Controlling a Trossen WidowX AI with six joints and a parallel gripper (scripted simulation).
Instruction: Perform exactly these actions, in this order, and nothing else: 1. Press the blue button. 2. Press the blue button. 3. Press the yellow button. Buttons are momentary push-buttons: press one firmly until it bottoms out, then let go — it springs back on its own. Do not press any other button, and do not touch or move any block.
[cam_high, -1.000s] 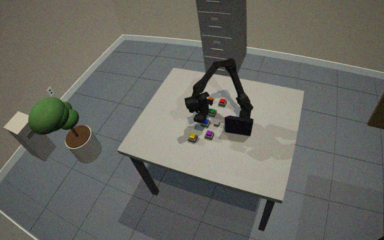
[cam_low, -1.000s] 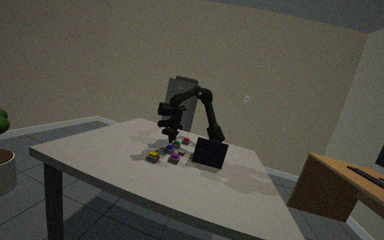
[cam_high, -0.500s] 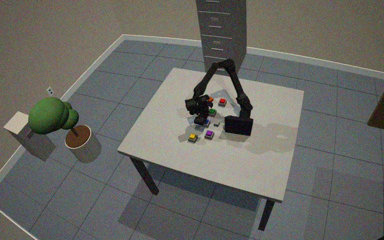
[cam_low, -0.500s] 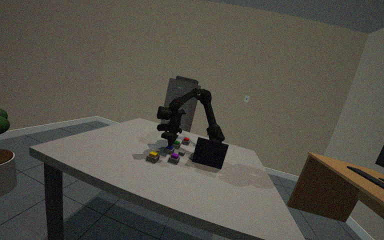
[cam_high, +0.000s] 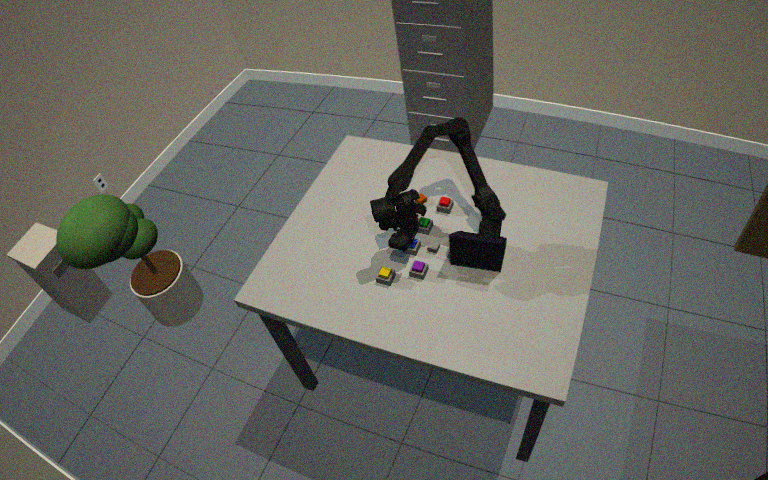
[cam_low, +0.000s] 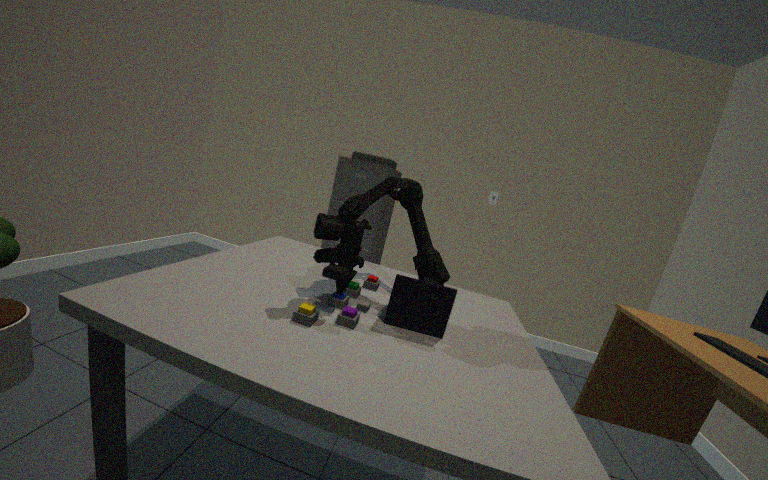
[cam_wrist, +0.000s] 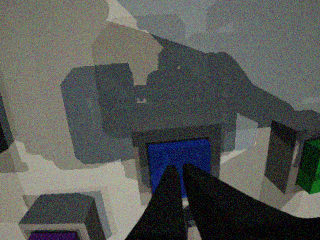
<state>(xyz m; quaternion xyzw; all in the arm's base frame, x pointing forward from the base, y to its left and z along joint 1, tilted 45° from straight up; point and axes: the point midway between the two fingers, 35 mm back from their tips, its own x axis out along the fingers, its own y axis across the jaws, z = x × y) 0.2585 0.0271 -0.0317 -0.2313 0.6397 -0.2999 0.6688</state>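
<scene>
Right now my gripper tip is 10 mm above the blue button. From my gripper tip the other things lie so: purple button: 50 mm behind, 90 mm to the left; small grey block: 80 mm behind, 20 mm to the right, 20 mm below; green button: 20 mm behind, 100 mm to the right.
</scene>
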